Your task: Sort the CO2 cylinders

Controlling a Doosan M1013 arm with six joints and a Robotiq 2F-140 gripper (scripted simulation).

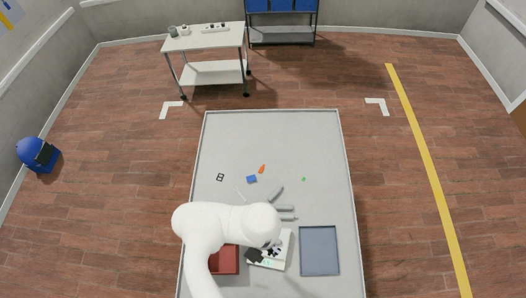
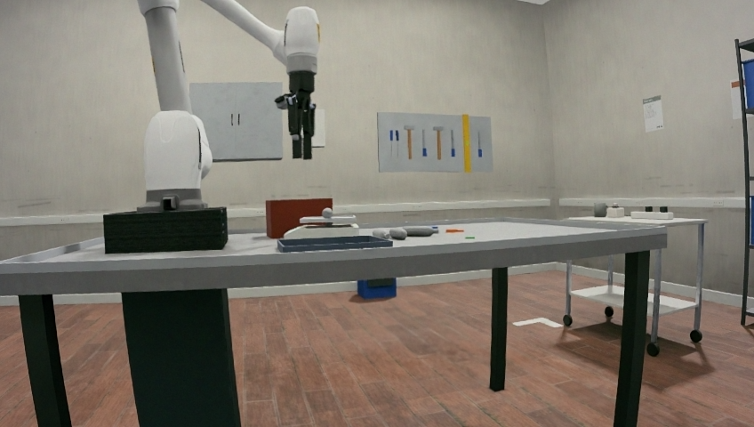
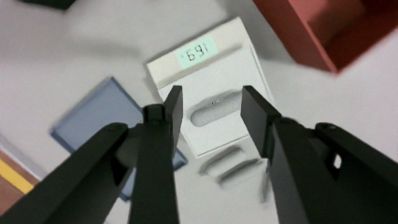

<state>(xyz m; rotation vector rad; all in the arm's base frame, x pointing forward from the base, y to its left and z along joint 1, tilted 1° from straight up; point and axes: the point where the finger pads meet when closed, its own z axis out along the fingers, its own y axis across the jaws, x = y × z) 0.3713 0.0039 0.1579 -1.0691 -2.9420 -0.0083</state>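
My hand is 7 cm short of the scale platform, 2 cm to the left of it and 21 cm above it. Round my hand: grey CO2 cylinder: 20 cm ahead, 12 cm to the right, 26 cm below; scale: 6 cm ahead, 1 cm to the right, 23 cm below; red scrap bin: 1 cm ahead, 21 cm to the left, 23 cm below.
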